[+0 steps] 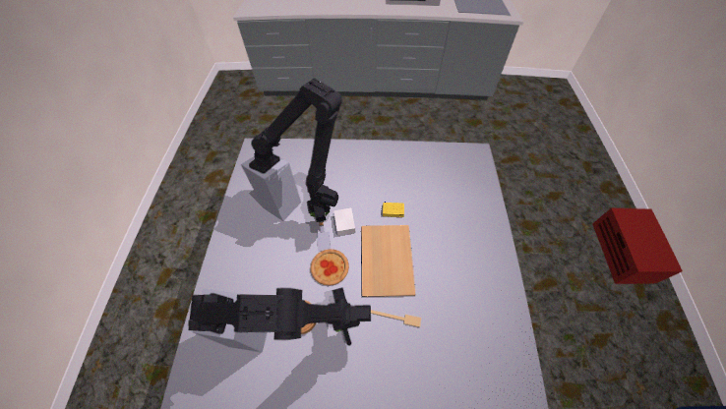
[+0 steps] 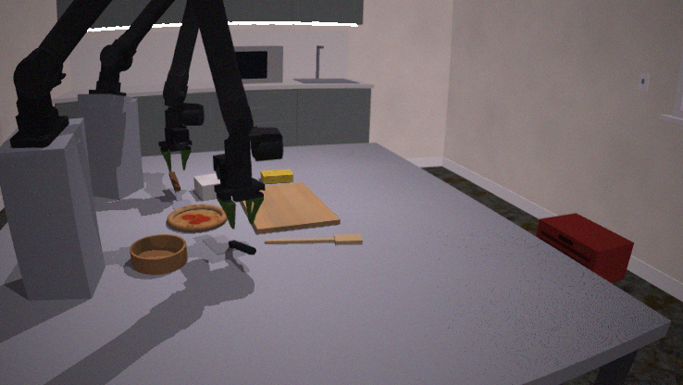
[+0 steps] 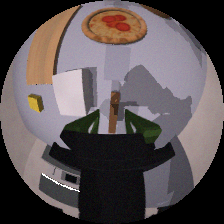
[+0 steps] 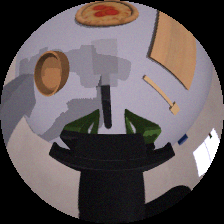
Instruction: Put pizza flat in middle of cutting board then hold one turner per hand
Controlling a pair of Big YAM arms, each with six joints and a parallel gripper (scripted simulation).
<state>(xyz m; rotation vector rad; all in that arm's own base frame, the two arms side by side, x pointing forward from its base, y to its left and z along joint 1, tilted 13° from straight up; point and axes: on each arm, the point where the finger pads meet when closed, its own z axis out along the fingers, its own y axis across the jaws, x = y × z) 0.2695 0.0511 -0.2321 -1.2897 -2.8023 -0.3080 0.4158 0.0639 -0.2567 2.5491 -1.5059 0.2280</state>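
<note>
The black-handled turner is 2 cm behind my right hand, 1 cm to the left of it and 7 cm below it. Round my right hand: wooden spatula 21 cm ahead, 6 cm to the left, 9 cm below; pizza 11 cm behind, 27 cm to the left, 9 cm below; wooden bowl 21 cm behind, 2 cm to the left, 8 cm below.
</note>
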